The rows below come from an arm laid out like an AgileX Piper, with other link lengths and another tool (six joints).
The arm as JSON. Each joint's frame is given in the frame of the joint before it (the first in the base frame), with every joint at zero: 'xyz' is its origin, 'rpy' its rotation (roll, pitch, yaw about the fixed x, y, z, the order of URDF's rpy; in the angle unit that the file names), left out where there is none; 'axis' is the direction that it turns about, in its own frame. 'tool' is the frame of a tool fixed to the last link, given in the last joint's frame.
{
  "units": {
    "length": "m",
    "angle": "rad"
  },
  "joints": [
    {
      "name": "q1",
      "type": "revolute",
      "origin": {
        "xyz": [
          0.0,
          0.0,
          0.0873
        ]
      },
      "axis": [
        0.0,
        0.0,
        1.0
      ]
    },
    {
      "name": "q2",
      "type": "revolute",
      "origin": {
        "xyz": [
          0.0,
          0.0,
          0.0
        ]
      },
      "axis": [
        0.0,
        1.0,
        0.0
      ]
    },
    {
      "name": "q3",
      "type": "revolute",
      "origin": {
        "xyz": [
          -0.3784,
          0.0,
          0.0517
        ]
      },
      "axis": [
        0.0,
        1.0,
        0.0
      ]
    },
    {
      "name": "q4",
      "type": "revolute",
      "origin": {
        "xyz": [
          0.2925,
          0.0,
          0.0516
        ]
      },
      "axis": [
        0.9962,
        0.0,
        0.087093
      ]
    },
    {
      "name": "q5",
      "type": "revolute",
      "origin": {
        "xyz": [
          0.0,
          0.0,
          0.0
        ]
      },
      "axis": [
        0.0,
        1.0,
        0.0
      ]
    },
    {
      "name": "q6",
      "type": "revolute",
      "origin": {
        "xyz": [
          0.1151,
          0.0,
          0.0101
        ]
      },
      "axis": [
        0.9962,
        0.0,
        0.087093
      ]
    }
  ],
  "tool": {
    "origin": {
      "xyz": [
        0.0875,
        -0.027,
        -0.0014
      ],
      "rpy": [
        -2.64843,
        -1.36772,
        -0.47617
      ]
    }
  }
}
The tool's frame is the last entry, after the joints.
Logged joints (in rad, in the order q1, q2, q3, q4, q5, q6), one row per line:
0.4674 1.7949 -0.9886 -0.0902 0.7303 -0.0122
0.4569 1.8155 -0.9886 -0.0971 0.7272 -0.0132
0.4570 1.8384 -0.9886 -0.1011 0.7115 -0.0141
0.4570 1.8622 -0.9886 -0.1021 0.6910 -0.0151
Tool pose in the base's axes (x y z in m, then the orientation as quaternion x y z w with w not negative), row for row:
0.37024 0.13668 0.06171 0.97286 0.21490 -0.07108 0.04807
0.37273 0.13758 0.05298 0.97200 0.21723 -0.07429 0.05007
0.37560 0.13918 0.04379 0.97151 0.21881 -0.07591 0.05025
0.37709 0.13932 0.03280 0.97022 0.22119 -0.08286 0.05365
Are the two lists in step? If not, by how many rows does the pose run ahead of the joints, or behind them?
The pose runs 1 row ahead of the joints: the pose in row i belongs to the joints in row i + 1.
